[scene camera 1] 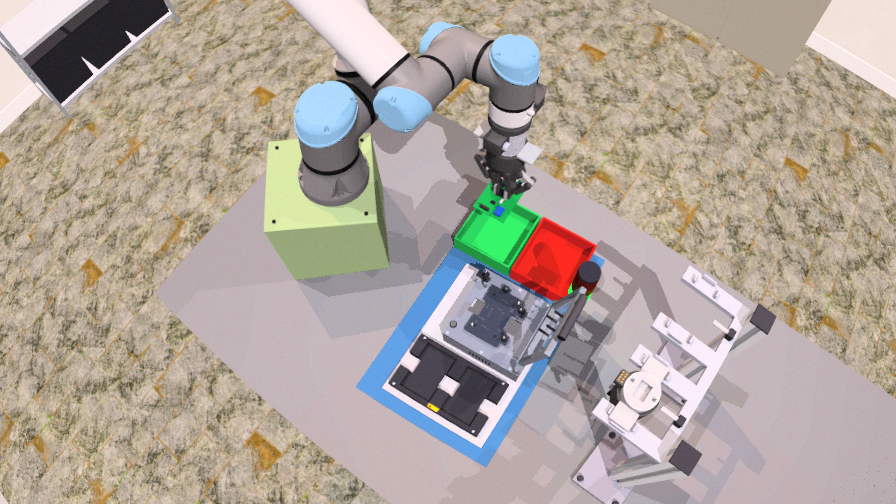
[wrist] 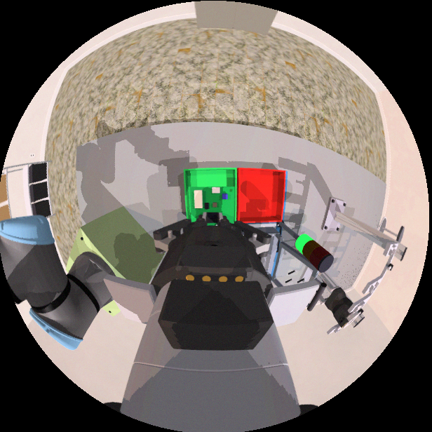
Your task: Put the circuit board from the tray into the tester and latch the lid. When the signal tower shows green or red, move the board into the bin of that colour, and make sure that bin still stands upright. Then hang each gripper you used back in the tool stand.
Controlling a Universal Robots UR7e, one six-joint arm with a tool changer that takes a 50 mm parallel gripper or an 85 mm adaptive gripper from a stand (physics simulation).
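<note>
The green circuit board [scene camera 1: 488, 201] [wrist: 215, 197] is held by my gripper [scene camera 1: 503, 193] [wrist: 213, 218], which is shut on its near edge. The board is over the green bin [scene camera 1: 498, 241] [wrist: 210, 177], overlapping its back corner in the scene view; its exact height is hard to tell. The green bin stands upright beside the red bin [scene camera 1: 551, 250] [wrist: 262, 195]. The signal tower [scene camera 1: 587, 275] [wrist: 315, 252] shows green. The tester [scene camera 1: 460, 316] has its lid [scene camera 1: 571, 318] open and no board in its nest. The black tray [scene camera 1: 426, 363] holds no board.
The tool stand [scene camera 1: 708, 379] [wrist: 336, 212] is at the right, with the other gripper [scene camera 1: 639, 391] [wrist: 340, 306] hanging in it. The raised lid and tower stand close to the red bin. The light green robot base block [scene camera 1: 325, 244] [wrist: 120, 240] is at the left.
</note>
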